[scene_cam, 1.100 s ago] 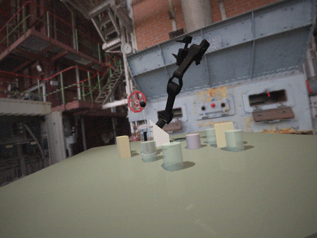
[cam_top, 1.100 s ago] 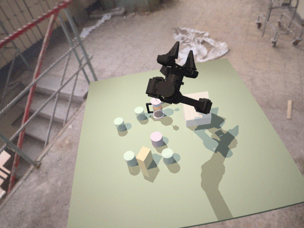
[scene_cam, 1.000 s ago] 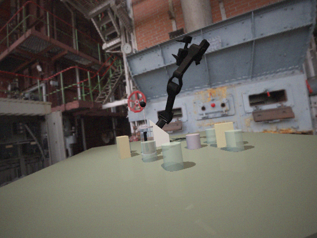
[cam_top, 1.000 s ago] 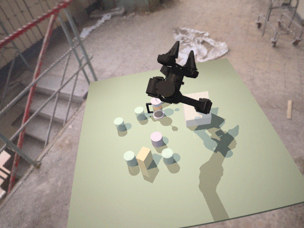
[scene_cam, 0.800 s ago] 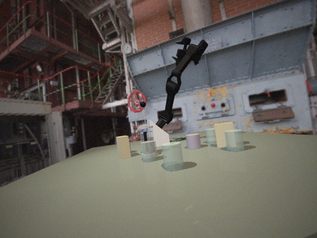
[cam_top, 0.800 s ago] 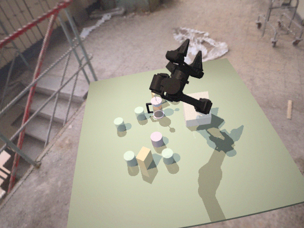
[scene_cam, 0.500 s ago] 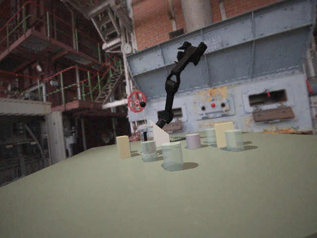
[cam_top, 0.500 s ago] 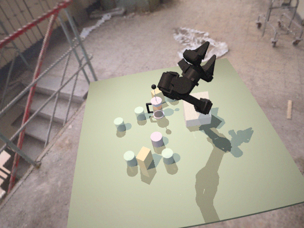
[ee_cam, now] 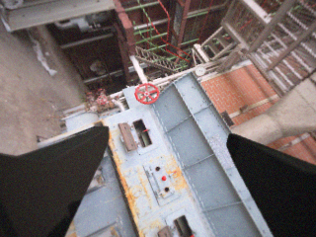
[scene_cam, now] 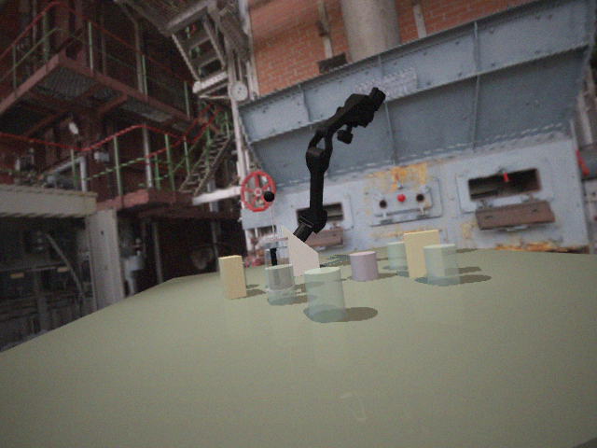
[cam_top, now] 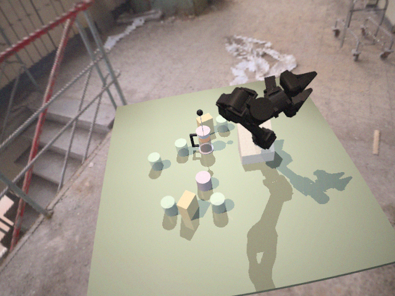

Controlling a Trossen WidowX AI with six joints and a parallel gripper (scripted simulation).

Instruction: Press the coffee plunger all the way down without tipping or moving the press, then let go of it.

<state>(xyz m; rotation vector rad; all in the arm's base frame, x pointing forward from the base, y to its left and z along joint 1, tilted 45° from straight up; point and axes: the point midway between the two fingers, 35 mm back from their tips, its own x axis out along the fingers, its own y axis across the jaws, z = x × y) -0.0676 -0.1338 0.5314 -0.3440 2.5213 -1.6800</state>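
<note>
Now: the coffee press 480 mm below my gripper tip, 390 mm to the right of it and 330 mm ahead of it.
</note>
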